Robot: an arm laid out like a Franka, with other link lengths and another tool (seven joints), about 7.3 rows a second.
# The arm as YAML. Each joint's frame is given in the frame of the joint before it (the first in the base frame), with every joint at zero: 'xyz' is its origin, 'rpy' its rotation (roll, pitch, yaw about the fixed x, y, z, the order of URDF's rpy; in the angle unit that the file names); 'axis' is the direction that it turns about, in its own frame. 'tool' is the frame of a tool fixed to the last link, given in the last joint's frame.
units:
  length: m
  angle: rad
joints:
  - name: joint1
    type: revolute
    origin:
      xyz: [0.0, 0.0, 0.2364]
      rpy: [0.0, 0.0, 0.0]
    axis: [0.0, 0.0, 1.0]
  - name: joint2
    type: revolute
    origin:
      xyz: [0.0, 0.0, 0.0]
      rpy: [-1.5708, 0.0, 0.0]
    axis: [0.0, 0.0, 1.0]
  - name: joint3
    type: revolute
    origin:
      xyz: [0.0, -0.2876, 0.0]
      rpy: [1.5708, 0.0, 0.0]
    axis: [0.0, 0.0, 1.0]
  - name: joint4
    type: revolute
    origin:
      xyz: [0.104, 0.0, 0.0]
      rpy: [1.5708, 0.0, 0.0]
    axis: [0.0, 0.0, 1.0]
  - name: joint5
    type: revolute
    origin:
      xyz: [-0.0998, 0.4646, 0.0]
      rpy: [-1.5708, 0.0, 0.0]
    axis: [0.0, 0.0, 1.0]
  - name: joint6
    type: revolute
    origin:
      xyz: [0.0, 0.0, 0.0]
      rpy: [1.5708, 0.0, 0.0]
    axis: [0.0, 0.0, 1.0]
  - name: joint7
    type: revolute
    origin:
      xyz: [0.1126, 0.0, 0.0]
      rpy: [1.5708, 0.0, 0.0]
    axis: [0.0, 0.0, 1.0]
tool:
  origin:
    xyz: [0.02, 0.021, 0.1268]
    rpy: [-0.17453, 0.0, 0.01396]
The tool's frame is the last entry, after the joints.
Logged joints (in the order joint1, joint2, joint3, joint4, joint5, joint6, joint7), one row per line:
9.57 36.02 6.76 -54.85 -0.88 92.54 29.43
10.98 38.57 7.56 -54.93 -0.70 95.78 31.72
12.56 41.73 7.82 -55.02 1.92 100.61 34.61
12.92 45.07 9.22 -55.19 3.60 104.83 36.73
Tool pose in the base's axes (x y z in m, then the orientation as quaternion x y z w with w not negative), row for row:
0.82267 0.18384 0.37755 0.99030 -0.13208 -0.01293 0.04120
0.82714 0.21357 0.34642 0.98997 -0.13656 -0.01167 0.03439
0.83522 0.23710 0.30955 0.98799 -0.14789 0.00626 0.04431
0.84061 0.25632 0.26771 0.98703 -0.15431 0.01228 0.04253
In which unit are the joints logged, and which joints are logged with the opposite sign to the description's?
The joints are logged in degrees. Opposite sign: joint5.
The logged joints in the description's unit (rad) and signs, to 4 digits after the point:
0.1670 0.6287 0.1180 -0.9573 0.0154 1.6151 0.5137
0.1916 0.6732 0.1319 -0.9587 0.0122 1.6717 0.5536
0.2192 0.7283 0.1365 -0.9603 -0.0335 1.7560 0.6041
0.2255 0.7866 0.1609 -0.9632 -0.0628 1.8296 0.6411

